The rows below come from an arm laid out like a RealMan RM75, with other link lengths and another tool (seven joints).
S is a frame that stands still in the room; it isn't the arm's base.
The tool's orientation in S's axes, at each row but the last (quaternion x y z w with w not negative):
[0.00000 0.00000 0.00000 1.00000]
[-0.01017 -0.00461 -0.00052 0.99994]
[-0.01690 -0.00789 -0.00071 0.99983]
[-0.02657 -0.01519 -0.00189 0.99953]
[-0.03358 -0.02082 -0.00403 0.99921]
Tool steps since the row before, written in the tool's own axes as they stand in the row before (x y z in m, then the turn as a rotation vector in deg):
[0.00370 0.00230 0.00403 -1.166 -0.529 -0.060]
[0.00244 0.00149 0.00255 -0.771 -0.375 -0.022]
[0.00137 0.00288 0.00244 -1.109 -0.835 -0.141]
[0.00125 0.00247 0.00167 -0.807 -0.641 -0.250]
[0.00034 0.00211 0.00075 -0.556 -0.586 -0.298]
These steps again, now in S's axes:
[0.00370 0.00230 0.00403 -1.166 -0.529 -0.060]
[0.00242 0.00154 0.00254 -0.771 -0.375 -0.021]
[0.00134 0.00296 0.00236 -1.108 -0.838 -0.130]
[0.00121 0.00255 0.00157 -0.802 -0.651 -0.240]
[0.00033 0.00215 0.00062 -0.549 -0.601 -0.281]

